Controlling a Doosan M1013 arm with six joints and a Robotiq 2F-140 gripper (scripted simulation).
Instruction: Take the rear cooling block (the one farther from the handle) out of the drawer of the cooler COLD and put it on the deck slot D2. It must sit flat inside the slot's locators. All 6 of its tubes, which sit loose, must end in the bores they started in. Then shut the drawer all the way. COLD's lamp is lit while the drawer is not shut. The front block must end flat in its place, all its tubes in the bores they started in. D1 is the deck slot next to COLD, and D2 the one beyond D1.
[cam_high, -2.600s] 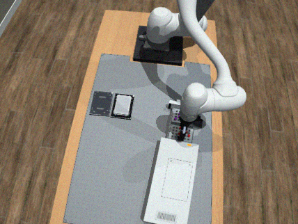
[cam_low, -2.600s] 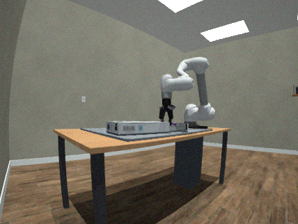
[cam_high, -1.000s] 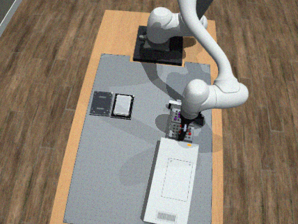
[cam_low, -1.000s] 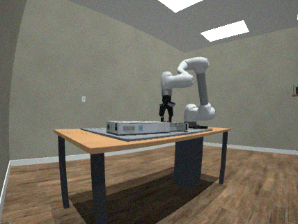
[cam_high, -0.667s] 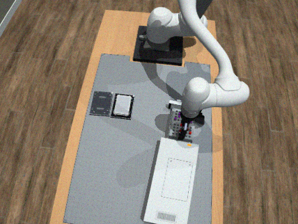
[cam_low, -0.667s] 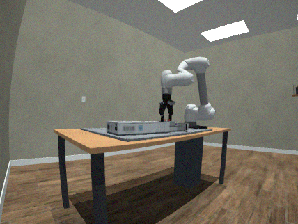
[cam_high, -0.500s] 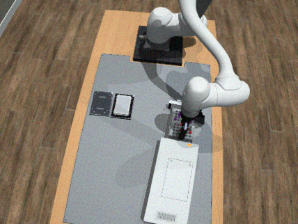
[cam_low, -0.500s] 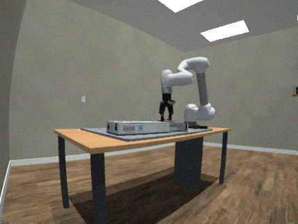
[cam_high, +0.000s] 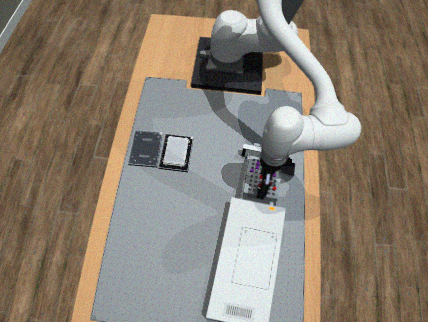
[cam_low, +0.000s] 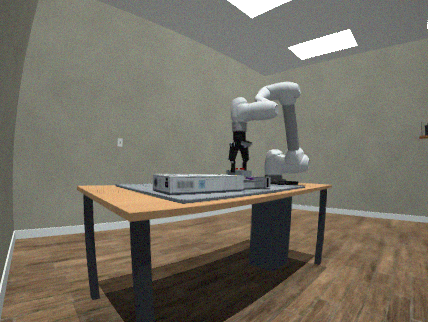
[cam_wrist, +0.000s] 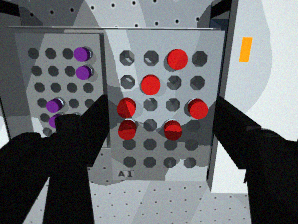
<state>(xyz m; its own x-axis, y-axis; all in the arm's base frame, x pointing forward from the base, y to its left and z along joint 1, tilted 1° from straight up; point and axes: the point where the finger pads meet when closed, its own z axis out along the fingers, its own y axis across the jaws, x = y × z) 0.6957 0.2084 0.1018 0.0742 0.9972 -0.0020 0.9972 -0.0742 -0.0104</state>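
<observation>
The white cooler lies 100 mm ahead of my hand, 80 mm below it and 10 mm to the right of it. Also, from my hand: deck slot D2: 480 mm to the right, 140 mm behind, 120 mm below; cooling block: 30 mm below.
</observation>
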